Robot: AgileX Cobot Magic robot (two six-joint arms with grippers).
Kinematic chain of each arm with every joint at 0, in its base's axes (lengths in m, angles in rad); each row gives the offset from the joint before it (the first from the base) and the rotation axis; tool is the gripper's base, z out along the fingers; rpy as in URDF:
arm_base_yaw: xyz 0 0 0.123 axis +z
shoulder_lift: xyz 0 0 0 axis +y
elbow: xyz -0.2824 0 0.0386 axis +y
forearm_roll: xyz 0.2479 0 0.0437 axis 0.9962 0 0.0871
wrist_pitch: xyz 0 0 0 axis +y
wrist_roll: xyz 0.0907 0 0.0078 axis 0.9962 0 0.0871
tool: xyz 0 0 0 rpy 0 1.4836 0
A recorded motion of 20 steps. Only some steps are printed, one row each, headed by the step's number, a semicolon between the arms.
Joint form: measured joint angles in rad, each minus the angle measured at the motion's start. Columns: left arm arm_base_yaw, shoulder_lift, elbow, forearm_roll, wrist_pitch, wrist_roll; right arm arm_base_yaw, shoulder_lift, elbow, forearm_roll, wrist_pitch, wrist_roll.
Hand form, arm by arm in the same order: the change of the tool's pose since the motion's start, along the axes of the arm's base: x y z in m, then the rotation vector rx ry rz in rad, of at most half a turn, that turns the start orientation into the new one. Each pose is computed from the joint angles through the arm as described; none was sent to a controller.
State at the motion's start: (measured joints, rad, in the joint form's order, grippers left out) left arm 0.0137 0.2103 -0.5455 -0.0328 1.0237 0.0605; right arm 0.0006 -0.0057 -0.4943 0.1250 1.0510 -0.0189
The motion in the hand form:
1: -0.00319 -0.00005 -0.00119 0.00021 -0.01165 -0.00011; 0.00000 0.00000 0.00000 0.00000 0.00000 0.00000
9: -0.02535 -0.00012 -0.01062 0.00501 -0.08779 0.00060; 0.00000 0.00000 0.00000 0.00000 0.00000 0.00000
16: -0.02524 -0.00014 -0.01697 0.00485 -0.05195 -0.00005; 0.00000 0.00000 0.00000 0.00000 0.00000 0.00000
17: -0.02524 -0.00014 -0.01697 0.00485 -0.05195 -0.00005; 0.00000 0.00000 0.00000 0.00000 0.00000 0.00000
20: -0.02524 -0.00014 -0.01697 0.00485 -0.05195 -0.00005; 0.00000 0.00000 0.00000 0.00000 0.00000 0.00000
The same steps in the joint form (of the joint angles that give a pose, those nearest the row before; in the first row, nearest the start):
1: 0.0000 -0.0201 0.0048 0.0000 0.0036 0.0000; 0.0000 0.0000 0.0000 0.0000 0.0000 0.0000
9: 0.0000 -0.1619 0.0337 0.0036 0.0404 0.0000; 0.0000 0.0000 0.0000 0.0000 0.0000 0.0000
16: -0.0001 -0.1651 0.0499 0.0037 0.0632 -0.0001; 0.0000 0.0000 0.0000 0.0000 0.0000 0.0000
17: -0.0001 -0.1651 0.0499 0.0037 0.0632 -0.0001; 0.0000 0.0000 0.0000 0.0000 0.0000 0.0000
20: -0.0001 -0.1651 0.0499 0.0037 0.0632 -0.0001; 0.0000 0.0000 0.0000 0.0000 0.0000 0.0000

